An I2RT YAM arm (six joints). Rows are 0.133 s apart.
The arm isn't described. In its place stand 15 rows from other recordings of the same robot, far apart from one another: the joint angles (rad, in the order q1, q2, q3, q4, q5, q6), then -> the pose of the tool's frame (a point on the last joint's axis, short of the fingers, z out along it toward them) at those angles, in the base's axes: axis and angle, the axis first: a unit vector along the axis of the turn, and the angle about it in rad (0 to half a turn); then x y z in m.
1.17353, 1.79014, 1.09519, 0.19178, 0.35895, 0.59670 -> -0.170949 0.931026 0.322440 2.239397 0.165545 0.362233 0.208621
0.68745, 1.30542, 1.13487, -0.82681, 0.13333, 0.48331 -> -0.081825 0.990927 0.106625 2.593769 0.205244 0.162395 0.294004
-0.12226, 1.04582, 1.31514, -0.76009, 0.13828, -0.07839 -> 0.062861 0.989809 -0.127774 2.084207 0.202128 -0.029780 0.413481
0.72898, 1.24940, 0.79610, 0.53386, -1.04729, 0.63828 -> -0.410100 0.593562 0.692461 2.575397 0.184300 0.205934 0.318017
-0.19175, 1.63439, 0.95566, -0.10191, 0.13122, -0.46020 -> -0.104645 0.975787 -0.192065 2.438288 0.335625 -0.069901 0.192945
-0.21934, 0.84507, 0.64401, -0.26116, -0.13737, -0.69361 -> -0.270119 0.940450 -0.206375 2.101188 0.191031 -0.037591 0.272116
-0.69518, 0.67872, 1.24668, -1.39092, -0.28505, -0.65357 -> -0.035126 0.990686 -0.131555 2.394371 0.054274 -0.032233 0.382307
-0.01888, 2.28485, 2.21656, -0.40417, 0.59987, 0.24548 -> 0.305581 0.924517 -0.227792 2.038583 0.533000 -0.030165 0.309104
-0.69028, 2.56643, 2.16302, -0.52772, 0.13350, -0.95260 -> -0.104559 0.955249 -0.276706 2.805349 0.425422 -0.357461 0.128440
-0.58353, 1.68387, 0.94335, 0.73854, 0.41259, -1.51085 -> -0.184955 0.701580 -0.688169 2.697636 0.307349 -0.220025 0.254597
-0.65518, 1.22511, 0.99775, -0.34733, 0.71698, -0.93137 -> 0.053006 0.841645 -0.537423 2.953004 0.197779 -0.181477 0.310304
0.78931, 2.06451, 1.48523, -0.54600, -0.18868, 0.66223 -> -0.082867 0.972903 0.215855 2.934152 0.298083 0.309905 0.163736
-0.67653, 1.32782, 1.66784, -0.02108, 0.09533, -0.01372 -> 0.344440 0.820859 -0.455579 1.438433 0.209474 -0.172540 0.542335
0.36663, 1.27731, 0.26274, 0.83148, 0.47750, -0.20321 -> -0.083835 0.982086 -0.168757 1.767826 0.218516 0.066384 0.170596
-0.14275, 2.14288, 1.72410, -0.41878, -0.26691, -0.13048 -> -0.045207 0.995742 0.080340 2.385985 0.480078 -0.059514 0.210156
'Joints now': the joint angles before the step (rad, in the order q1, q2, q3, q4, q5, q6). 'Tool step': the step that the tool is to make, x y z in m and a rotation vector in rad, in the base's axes. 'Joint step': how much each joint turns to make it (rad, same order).
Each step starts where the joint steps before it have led.
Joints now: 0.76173 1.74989 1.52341 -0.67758 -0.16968 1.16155
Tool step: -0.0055 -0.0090 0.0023 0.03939 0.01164 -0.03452
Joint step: -0.00833 -0.04767 -0.05365 0.03230 -0.01201 0.04406
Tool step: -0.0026 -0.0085 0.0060 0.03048 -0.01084 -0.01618
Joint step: -0.01286 -0.03910 -0.02878 0.02065 -0.00923 0.01249
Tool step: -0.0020 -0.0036 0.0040 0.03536 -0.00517 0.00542
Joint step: -0.00592 -0.02332 -0.01838 0.02408 -0.02441 0.00704
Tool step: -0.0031 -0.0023 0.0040 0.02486 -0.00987 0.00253
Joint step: 0.00004 -0.02176 -0.01505 0.01871 -0.01025 0.00657
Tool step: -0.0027 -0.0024 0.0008 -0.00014 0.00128 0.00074
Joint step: -0.00002 -0.01328 -0.01038 -0.00395 -0.00107 -0.00001
